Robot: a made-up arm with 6 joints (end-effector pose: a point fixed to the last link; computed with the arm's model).
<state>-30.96 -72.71 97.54 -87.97 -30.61 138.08</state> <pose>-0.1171 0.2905 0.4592 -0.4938 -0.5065 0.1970 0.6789</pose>
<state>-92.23 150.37 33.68 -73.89 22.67 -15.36</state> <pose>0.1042 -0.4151 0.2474 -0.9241 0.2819 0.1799 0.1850</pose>
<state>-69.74 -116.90 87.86 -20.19 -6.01 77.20</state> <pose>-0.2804 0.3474 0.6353 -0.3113 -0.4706 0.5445 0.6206</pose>
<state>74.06 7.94 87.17 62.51 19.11 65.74</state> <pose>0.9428 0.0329 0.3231 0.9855 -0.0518 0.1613 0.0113</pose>
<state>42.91 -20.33 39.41 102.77 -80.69 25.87</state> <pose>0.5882 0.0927 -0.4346 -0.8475 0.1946 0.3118 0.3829</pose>
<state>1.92 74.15 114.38 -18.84 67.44 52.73</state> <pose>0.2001 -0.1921 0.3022 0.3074 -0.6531 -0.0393 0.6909</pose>
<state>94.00 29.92 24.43 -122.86 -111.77 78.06</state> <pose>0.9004 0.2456 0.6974 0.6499 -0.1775 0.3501 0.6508</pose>
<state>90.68 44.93 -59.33 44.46 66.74 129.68</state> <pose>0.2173 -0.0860 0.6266 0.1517 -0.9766 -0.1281 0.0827</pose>
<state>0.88 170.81 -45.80 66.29 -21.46 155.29</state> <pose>-0.2009 0.1945 0.1183 -0.2668 -0.6653 0.6269 0.3052</pose>
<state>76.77 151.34 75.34 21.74 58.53 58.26</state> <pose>-0.0120 -0.2715 -0.0093 -0.1398 0.9032 0.2105 0.3469</pose>
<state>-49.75 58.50 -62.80 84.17 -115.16 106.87</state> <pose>-0.1788 -0.1923 0.4096 0.8819 -0.2850 0.3647 0.0895</pose>
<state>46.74 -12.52 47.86 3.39 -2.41 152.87</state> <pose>0.5995 0.1596 0.2261 -0.9495 -0.1578 -0.1818 0.2012</pose>
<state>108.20 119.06 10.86 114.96 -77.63 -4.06</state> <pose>0.6831 -0.5170 0.2989 0.0310 0.2605 -0.3378 0.9039</pose>
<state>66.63 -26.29 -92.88 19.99 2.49 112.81</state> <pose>0.4739 0.3898 0.3410 0.2272 -0.5771 0.3826 0.6848</pose>
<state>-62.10 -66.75 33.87 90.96 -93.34 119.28</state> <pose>-0.8840 0.1214 0.3201 -0.0134 0.7491 0.5653 0.3452</pose>
